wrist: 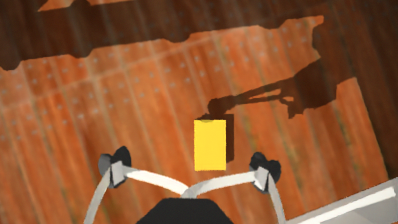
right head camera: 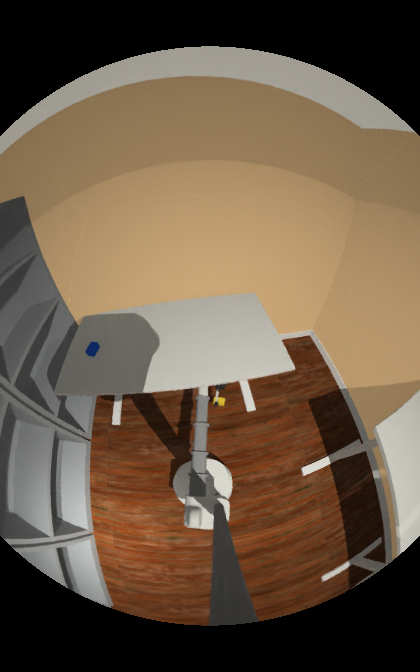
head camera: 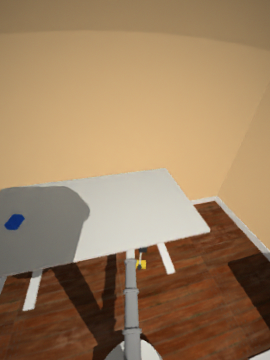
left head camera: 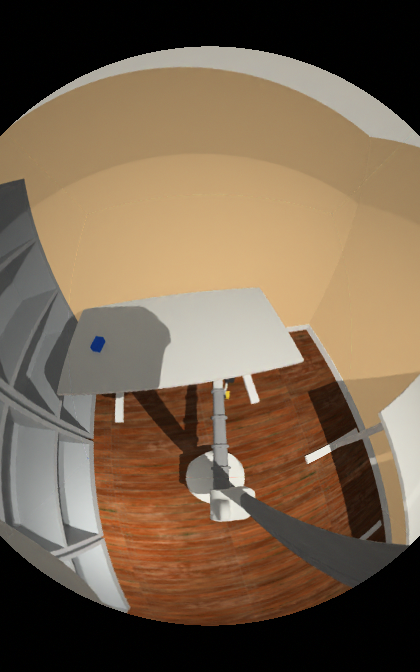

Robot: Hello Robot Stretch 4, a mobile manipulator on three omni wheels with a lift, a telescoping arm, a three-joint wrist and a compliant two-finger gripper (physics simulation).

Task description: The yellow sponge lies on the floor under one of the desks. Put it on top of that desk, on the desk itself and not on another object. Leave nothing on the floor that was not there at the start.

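Places are measured from the robot's base along level axes (x ahead, y down, z left), in millimetres.
Where they show: gripper, between the fingertips: [wrist: 190, 162].
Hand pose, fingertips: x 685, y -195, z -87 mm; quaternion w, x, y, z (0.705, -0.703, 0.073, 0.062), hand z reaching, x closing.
Observation:
Things, the pixels of their centre, and the offset from my fingertips. Level surfaces: height alone.
- yellow sponge, middle of its body: [wrist: 209, 143] [head camera: 140, 264] dx +38, dy +200, dz -11 mm
- white desk, height of its surface: dy -497 mm
- blue object, middle of its body: [head camera: 14, 221] dx +35, dy -520, dz +848 mm
The yellow sponge [head camera: 141, 264] [left head camera: 227, 395] [right head camera: 219, 401] [wrist: 210, 145] lies on the wood floor by the front edge of the white desk [head camera: 135, 215] [left head camera: 225, 335] [right head camera: 215, 340], near its right foot. My gripper [wrist: 190, 162] is open and empty, above the floor. In the wrist view the sponge shows between the two fingertips from side to side, a little right of the middle and mostly ahead of them. The sponge looks lower than the fingers, and neither finger touches it. In the head views the gripper is small and partly hidden by the desk edge and the arm.
A blue object [head camera: 14, 222] [left head camera: 98, 344] [right head camera: 92, 349] lies on the desk's left part. The desk's right foot [head camera: 166, 258] [left head camera: 251, 389] [right head camera: 247, 396] [wrist: 360, 202] is close to the sponge. Grey shelves [left head camera: 57, 432] [right head camera: 54, 434] stand at the left. Another white desk [left head camera: 407, 450] [right head camera: 407, 460] is at the right.

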